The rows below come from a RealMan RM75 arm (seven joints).
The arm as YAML. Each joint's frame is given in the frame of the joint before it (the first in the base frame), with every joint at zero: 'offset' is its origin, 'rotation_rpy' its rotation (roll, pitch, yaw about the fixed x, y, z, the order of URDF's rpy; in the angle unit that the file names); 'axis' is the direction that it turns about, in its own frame. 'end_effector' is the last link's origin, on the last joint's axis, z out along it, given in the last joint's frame.
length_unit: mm
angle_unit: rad
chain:
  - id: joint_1
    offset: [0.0, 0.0, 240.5]
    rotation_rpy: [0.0, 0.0, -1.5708]
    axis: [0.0, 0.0, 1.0]
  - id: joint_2
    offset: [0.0, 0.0, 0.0]
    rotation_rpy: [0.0, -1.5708, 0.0]
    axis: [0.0, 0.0, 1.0]
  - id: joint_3
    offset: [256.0, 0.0, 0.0]
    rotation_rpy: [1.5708, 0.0, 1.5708]
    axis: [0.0, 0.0, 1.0]
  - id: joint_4
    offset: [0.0, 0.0, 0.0]
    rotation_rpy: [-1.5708, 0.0, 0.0]
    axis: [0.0, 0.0, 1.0]
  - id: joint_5
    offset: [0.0, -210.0, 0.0]
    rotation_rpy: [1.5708, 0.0, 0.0]
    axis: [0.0, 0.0, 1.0]
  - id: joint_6
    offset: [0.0, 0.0, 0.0]
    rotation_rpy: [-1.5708, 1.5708, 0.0]
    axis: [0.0, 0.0, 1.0]
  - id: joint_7
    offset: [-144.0, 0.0, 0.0]
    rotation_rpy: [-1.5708, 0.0, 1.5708]
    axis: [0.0, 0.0, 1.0]
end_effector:
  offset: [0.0, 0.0, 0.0]
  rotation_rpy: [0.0, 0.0, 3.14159]
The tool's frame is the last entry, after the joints.
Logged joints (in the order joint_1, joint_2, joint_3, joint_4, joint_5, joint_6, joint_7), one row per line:
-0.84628, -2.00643, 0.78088, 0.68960, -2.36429, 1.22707, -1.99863
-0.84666, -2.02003, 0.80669, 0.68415, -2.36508, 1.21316, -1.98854
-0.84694, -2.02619, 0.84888, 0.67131, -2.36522, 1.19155, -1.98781
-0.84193, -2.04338, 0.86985, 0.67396, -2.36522, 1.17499, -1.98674
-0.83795, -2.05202, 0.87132, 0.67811, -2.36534, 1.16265, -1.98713
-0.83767, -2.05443, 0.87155, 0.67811, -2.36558, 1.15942, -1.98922
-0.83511, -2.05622, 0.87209, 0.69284, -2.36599, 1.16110, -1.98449
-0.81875, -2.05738, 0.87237, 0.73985, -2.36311, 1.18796, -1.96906
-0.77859, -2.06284, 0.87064, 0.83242, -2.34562, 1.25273, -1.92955
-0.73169, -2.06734, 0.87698, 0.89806, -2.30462, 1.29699, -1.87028
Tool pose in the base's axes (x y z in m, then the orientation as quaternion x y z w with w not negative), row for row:
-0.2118, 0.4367, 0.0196, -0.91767, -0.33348, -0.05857, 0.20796
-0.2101, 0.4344, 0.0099, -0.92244, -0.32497, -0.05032, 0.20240
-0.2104, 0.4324, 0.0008, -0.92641, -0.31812, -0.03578, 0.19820
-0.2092, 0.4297, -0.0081, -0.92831, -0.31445, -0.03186, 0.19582
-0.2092, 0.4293, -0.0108, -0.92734, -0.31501, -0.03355, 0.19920
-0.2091, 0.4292, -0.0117, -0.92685, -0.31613, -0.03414, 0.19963
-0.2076, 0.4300, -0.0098, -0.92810, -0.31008, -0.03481, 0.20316
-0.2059, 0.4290, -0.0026, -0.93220, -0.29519, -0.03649, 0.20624
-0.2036, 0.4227, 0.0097, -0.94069, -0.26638, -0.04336, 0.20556
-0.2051, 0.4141, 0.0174, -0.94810, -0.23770, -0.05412, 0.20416
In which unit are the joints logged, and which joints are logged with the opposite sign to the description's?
The joints are logged in radians. Opposite sign: joint_5.
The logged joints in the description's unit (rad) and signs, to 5 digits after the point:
-0.84628, -2.00643, 0.78088, 0.68960, 2.36429, 1.22707, -1.99863
-0.84666, -2.02003, 0.80669, 0.68415, 2.36508, 1.21316, -1.98854
-0.84694, -2.02619, 0.84888, 0.67131, 2.36522, 1.19155, -1.98781
-0.84193, -2.04338, 0.86985, 0.67396, 2.36522, 1.17499, -1.98674
-0.83795, -2.05202, 0.87132, 0.67811, 2.36534, 1.16265, -1.98713
-0.83767, -2.05443, 0.87155, 0.67811, 2.36558, 1.15942, -1.98922
-0.83511, -2.05622, 0.87209, 0.69284, 2.36599, 1.16110, -1.98449
-0.81875, -2.05738, 0.87237, 0.73985, 2.36311, 1.18796, -1.96906
-0.77859, -2.06284, 0.87064, 0.83242, 2.34562, 1.25273, -1.92955
-0.73169, -2.06734, 0.87698, 0.89806, 2.30462, 1.29699, -1.87028

